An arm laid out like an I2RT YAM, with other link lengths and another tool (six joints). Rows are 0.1 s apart.
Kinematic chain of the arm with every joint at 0, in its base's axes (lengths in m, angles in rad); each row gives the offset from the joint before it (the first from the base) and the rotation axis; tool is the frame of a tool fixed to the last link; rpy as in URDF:
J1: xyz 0 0 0.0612 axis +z
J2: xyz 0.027 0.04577 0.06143 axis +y
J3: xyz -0.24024 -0.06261 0 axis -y
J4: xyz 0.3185 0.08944 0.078 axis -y
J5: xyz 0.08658 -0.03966 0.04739 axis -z
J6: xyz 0.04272 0 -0.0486 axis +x
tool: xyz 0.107 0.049 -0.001 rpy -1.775 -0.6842 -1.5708
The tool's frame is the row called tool.
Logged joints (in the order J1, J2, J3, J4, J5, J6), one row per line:
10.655, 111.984, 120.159, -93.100, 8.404, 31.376
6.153, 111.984, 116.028, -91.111, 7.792, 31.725
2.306, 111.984, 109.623, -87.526, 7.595, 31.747
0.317, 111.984, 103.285, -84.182, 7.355, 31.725
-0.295, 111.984, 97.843, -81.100, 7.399, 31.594
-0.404, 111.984, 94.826, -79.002, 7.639, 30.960
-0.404, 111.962, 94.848, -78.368, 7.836, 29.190
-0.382, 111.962, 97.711, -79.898, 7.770, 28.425
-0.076, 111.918, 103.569, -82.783, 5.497, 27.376
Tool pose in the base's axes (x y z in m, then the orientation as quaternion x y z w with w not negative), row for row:
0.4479, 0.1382, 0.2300, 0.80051, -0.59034, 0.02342, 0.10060
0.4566, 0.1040, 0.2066, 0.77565, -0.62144, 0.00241, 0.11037
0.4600, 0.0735, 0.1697, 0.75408, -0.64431, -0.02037, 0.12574
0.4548, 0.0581, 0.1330, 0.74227, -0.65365, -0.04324, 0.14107
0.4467, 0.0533, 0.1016, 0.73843, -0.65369, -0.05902, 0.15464
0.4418, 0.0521, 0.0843, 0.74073, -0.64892, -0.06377, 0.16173
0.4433, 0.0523, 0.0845, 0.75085, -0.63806, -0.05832, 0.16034
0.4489, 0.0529, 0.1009, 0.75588, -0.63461, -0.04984, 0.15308
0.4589, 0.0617, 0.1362, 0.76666, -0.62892, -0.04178, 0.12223
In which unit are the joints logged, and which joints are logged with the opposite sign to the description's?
The joints are logged in degrees. Opposite sign: none.
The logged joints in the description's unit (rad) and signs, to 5 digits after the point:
0.18596, 1.95449, 2.09717, -1.62490, 0.14668, 0.54761
0.10739, 1.95449, 2.02507, -1.59019, 0.13600, 0.55371
0.04025, 1.95449, 1.91328, -1.52762, 0.13256, 0.55409
0.00553, 1.95449, 1.80266, -1.46925, 0.12837, 0.55371
-0.00515, 1.95449, 1.70768, -1.41546, 0.12914, 0.55142
-0.00705, 1.95449, 1.65503, -1.37885, 0.13333, 0.54035
-0.00705, 1.95411, 1.65541, -1.36778, 0.13676, 0.50946
-0.00667, 1.95411, 1.70538, -1.39448, 0.13561, 0.49611
-0.00133, 1.95334, 1.80762, -1.44484, 0.09594, 0.47780

